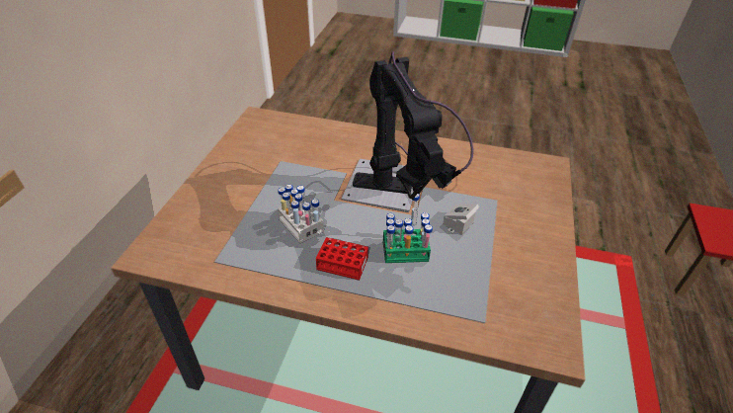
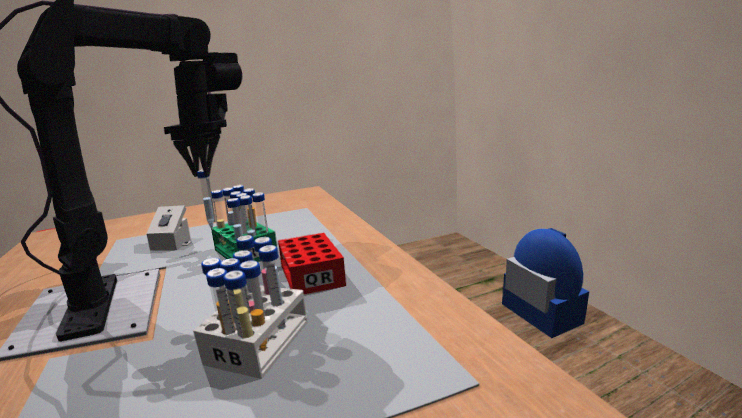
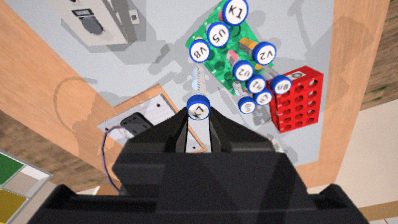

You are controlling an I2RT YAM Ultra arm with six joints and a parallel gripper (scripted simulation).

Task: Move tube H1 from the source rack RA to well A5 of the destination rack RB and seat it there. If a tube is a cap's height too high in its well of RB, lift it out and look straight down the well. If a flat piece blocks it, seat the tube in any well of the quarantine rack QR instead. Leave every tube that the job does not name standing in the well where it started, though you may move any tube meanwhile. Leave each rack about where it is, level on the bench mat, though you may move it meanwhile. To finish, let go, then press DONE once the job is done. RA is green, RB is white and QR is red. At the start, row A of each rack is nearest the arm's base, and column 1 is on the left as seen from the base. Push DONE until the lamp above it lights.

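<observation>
Right now my hand is 60 mm above the clear tube and 10 mm to the right of it. Round my hand: red rack QR: 170 mm to the right, 150 mm below, 140 mm ahead; then grey done button box: 140 mm to the left, 130 mm below, 100 mm behind; then white rack RB: 340 mm to the right, 150 mm below, 20 mm ahead.
</observation>
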